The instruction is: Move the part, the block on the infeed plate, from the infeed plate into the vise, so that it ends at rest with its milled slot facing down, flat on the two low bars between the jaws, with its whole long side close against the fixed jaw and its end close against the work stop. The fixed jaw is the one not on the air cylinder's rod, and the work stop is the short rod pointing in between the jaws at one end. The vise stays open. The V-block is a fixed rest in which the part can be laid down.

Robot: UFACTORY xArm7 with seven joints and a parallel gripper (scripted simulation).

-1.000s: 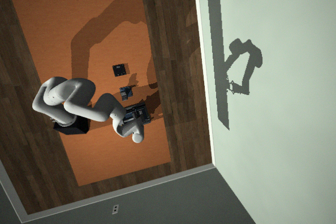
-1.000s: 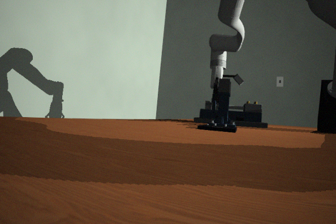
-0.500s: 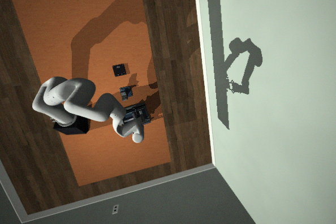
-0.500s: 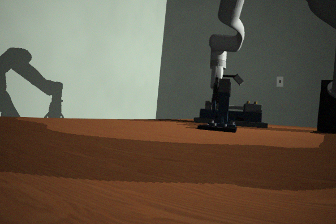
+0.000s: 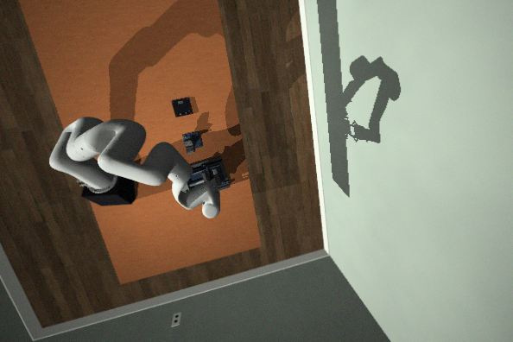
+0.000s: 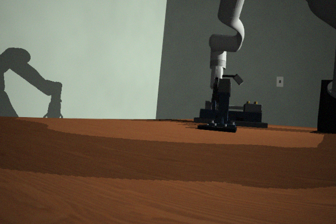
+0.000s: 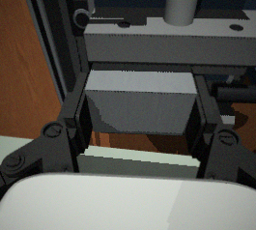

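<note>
Now: the grey part 20 mm below my hand. Also, from my hand: grey jaw 30 mm behind, 20 mm to the left, 30 mm below; dark rail 60 mm behind, 80 mm to the right, 70 mm below; work stop 10 mm behind, 70 mm to the left, 20 mm below.
</note>
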